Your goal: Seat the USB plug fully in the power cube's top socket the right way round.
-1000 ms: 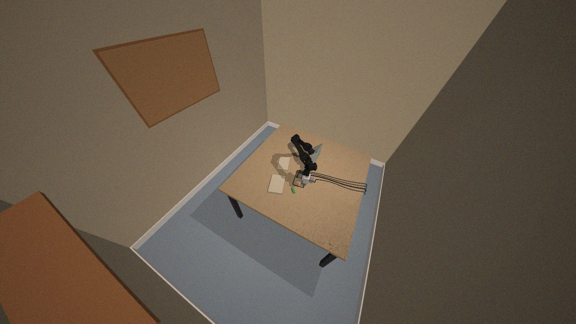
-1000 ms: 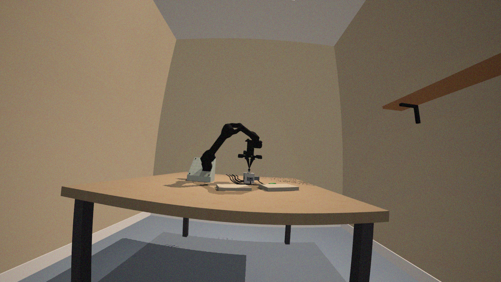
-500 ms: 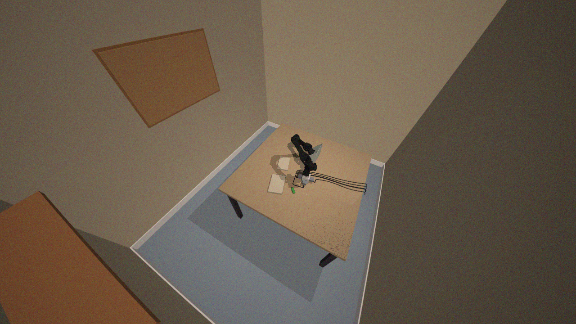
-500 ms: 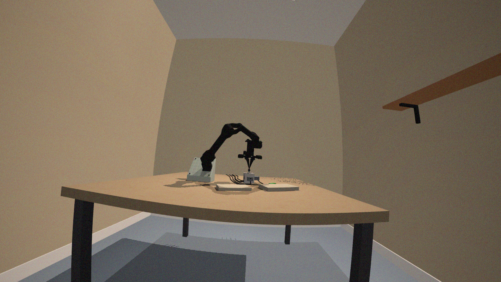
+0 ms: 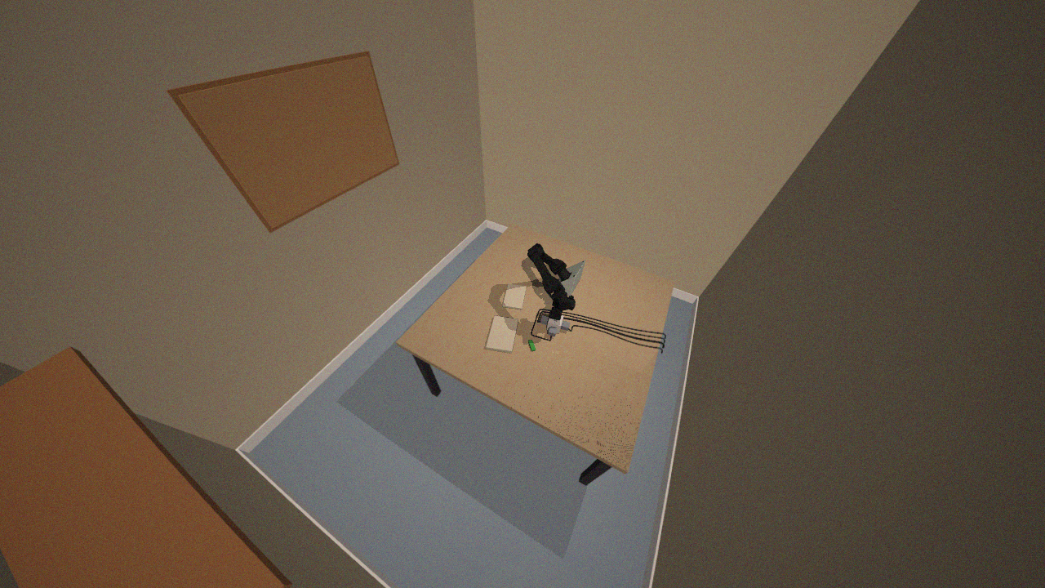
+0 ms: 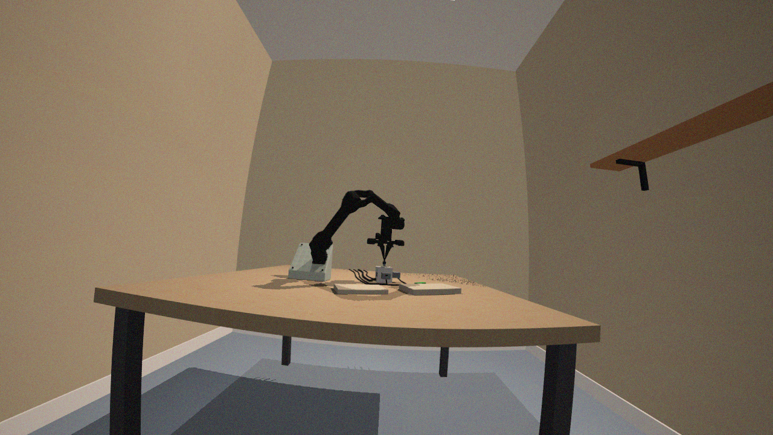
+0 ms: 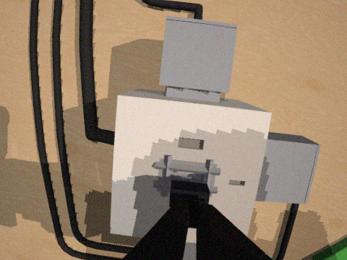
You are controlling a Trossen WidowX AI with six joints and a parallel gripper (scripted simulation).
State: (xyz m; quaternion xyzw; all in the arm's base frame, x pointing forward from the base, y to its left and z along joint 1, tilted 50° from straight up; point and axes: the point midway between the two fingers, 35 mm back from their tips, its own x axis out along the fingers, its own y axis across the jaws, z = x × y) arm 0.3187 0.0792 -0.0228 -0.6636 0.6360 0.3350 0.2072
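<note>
My gripper tip is now 2 cm above the black USB plug. From my gripper tip the other things lie so: green object (18 cm ahead, 6 cm to the right, 11 cm below).
</note>
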